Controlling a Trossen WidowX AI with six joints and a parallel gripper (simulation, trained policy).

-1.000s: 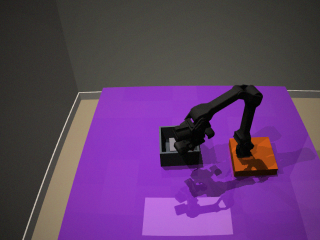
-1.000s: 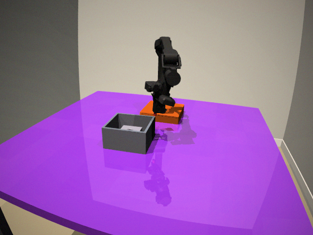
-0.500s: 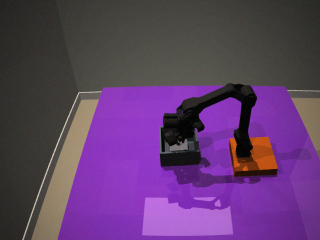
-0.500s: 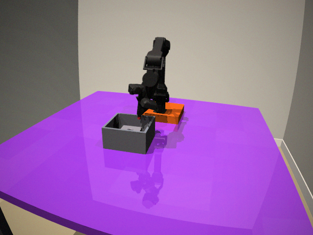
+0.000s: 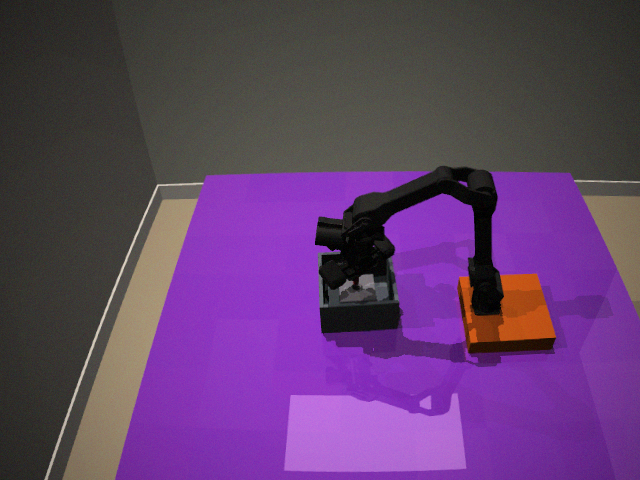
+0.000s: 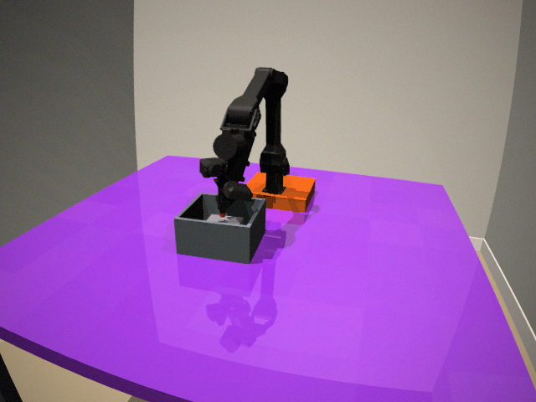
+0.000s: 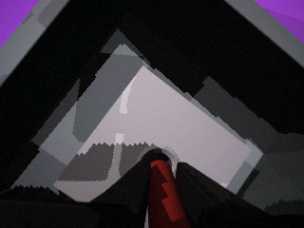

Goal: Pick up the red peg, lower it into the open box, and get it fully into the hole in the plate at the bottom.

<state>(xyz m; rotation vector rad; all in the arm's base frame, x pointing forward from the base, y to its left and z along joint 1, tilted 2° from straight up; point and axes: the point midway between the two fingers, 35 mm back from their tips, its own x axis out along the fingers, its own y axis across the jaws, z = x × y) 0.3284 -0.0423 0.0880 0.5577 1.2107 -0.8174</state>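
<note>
Now: gripper tip 20 mm below the red peg, 10 mm to the right of it and 10 mm past it. Round my gripper tip: grey box 70 mm below, 10 mm behind; light grey plate 50 mm below, 10 mm behind.
</note>
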